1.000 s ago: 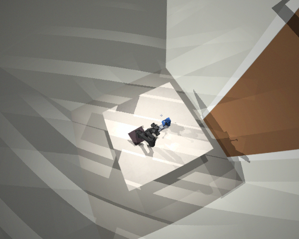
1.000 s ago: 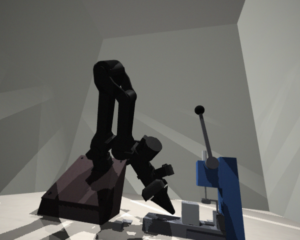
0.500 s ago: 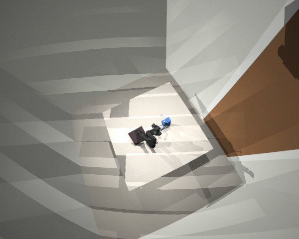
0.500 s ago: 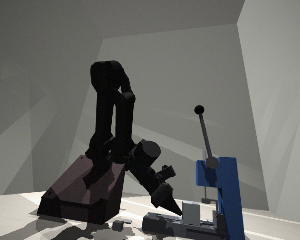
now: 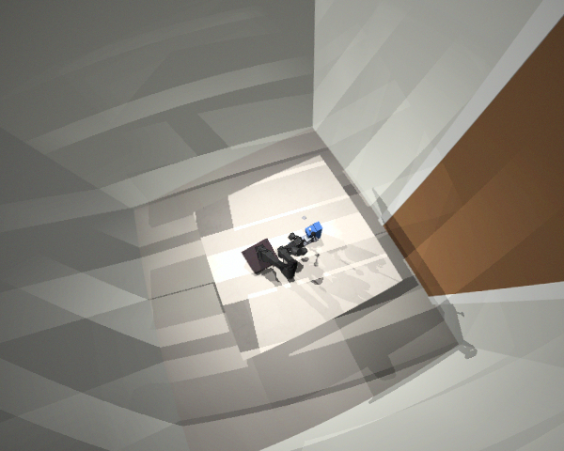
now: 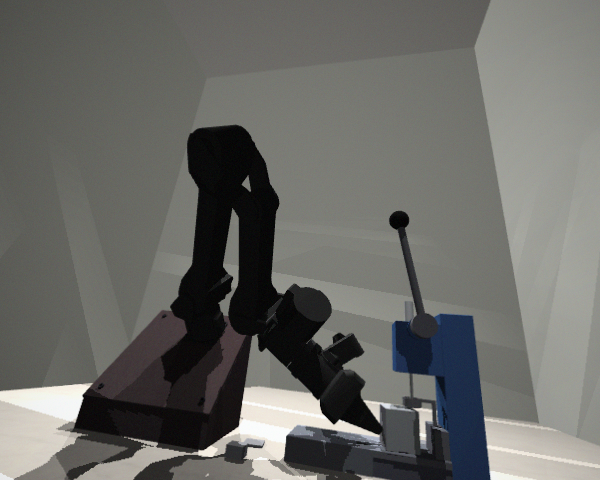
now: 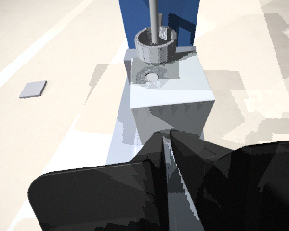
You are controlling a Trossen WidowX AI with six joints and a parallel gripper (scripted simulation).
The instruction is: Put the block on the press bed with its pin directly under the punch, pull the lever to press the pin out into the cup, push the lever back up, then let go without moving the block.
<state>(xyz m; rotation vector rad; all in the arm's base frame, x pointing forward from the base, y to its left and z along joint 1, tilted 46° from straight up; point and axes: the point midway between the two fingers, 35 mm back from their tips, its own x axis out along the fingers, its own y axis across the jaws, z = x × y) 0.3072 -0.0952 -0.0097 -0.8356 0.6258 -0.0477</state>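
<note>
My gripper tip is now 100 mm below the thin punch rod, 50 mm short of it and 10 mm to the right of it. From my gripper tip the other things lie so: press lever 220 mm above, 60 mm to the right, 40 mm ahead; grey part 190 mm behind, 50 mm to the right, 40 mm below.
</note>
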